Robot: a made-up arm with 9 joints.
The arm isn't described. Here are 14 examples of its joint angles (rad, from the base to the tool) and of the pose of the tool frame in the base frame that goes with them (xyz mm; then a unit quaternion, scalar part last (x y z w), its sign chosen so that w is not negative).
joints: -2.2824 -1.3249 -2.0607 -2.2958 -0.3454 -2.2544 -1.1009 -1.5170 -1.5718
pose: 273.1 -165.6 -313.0 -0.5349 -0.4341 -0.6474 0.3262
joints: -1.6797 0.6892 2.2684 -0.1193 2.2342 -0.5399 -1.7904 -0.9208 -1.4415
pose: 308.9 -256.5 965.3 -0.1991 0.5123 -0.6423 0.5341
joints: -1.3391 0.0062 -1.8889 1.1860 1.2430 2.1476 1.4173 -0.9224 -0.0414
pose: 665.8 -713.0 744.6 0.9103 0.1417 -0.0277 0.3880
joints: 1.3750 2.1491 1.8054 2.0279 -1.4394 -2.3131 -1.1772 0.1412 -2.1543
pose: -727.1 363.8 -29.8 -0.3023 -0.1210 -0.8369 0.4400
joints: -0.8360 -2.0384 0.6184 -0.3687 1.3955 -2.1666 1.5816 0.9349 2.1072
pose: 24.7 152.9 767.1 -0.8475 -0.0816 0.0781 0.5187
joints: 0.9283 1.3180 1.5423 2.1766 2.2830 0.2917 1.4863 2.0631 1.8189
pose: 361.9 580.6 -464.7 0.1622 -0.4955 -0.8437 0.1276
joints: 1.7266 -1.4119 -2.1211 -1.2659 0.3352 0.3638 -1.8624 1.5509 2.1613
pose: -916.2 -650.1 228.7 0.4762 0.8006 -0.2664 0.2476
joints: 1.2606 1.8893 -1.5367 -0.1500 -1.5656 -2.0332 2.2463 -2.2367 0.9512
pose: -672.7 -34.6 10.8 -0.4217 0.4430 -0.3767 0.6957
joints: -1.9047 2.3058 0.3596 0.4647 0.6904 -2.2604 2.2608 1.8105 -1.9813
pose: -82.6 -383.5 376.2 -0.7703 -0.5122 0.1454 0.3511
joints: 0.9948 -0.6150 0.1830 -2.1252 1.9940 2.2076 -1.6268 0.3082 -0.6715
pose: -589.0 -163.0 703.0 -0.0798 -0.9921 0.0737 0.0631
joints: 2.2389 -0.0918 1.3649 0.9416 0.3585 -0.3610 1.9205 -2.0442 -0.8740
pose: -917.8 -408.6 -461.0 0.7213 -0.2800 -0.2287 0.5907
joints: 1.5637 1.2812 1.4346 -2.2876 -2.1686 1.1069 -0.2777 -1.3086 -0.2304
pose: -853.6 -1112.8 128.0 0.1928 -0.5995 0.4664 0.6212
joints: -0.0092 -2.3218 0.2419 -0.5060 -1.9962 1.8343 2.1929 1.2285 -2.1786
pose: -640.8 631.5 -819.7 -0.3608 -0.8214 -0.0451 0.4395
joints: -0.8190 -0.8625 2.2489 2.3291 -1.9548 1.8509 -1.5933 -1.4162 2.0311
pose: 331.4 1109.1 516.4 0.1510 -0.6657 -0.2865 0.6723
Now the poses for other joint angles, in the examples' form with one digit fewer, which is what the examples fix.
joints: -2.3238 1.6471 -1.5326 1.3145 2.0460 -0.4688 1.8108 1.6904 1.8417
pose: 1172 -193 -62 0.016 0.283 0.866 0.411
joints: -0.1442 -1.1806 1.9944 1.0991 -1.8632 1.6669 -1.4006 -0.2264 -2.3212
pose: -773 817 131 0.401 -0.143 0.902 0.075
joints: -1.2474 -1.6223 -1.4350 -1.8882 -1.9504 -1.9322 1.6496 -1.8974 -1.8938
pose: 725 -226 103 -0.215 0.943 -0.254 0.030
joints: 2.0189 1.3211 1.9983 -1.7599 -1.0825 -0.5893 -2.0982 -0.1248 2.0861
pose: -247 -665 598 -0.663 0.661 0.339 0.090
